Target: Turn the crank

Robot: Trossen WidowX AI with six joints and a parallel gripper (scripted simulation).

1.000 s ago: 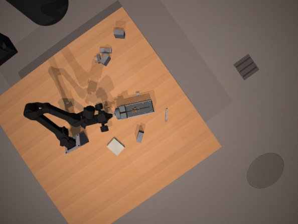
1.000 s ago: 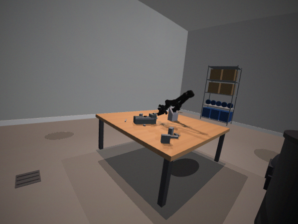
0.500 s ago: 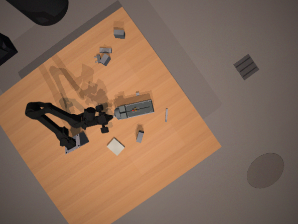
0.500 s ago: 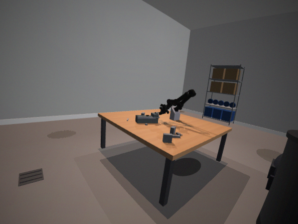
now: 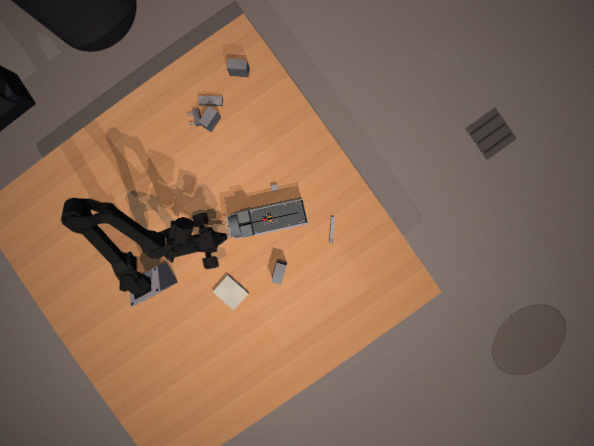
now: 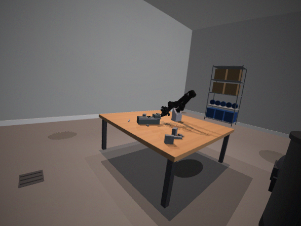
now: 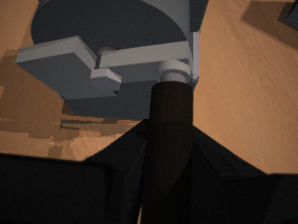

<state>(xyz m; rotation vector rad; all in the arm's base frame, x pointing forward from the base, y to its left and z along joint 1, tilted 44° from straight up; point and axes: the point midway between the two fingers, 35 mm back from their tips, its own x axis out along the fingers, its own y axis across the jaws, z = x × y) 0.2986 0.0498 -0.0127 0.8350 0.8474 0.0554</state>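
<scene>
Right now the red pointer is 15 cm ahead of my gripper tip, 1 cm to the right of it and 1 cm above it. Round my gripper tip: white square plate 10 cm behind, 19 cm to the right, 6 cm below; small grey cube 23 cm ahead, 8 cm to the left, 7 cm below; dark crank handle 2 cm behind, 3 cm above.
</scene>
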